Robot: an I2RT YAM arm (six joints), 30 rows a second.
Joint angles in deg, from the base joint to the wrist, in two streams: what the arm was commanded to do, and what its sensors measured. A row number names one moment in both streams.
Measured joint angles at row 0: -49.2 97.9 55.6 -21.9 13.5 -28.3
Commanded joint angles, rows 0 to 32: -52.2 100.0 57.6 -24.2 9.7 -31.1; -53.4 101.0 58.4 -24.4 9.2 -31.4; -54.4 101.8 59.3 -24.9 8.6 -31.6; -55.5 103.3 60.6 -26.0 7.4 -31.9; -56.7 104.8 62.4 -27.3 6.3 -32.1; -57.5 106.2 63.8 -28.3 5.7 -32.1; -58.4 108.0 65.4 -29.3 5.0 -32.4; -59.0 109.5 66.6 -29.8 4.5 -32.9; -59.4 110.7 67.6 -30.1 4.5 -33.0; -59.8 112.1 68.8 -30.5 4.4 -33.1; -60.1 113.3 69.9 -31.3 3.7 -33.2; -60.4 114.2 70.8 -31.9 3.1 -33.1; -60.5 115.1 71.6 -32.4 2.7 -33.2; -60.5 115.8 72.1 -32.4 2.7 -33.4; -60.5 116.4 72.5 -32.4 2.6 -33.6; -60.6 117.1 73.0 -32.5 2.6 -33.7; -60.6 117.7 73.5 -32.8 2.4 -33.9; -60.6 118.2 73.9 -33.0 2.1 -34.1; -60.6 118.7 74.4 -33.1 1.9 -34.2; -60.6 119.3 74.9 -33.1 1.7 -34.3; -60.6 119.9 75.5 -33.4 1.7 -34.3; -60.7 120.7 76.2 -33.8 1.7 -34.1; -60.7 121.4 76.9 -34.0 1.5 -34.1; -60.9 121.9 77.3 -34.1 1.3 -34.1; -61.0 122.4 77.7 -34.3 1.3 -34.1; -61.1 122.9 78.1 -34.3 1.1 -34.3; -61.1 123.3 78.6 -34.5 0.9 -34.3; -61.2 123.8 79.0 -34.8 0.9 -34.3; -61.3 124.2 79.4 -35.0 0.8 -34.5; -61.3 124.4 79.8 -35.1 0.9 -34.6; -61.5 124.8 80.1 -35.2 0.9 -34.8; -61.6 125.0 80.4 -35.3 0.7 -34.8; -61.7 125.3 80.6 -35.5 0.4 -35.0
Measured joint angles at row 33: -61.4 124.2 80.0 -35.8 0.4 -34.2
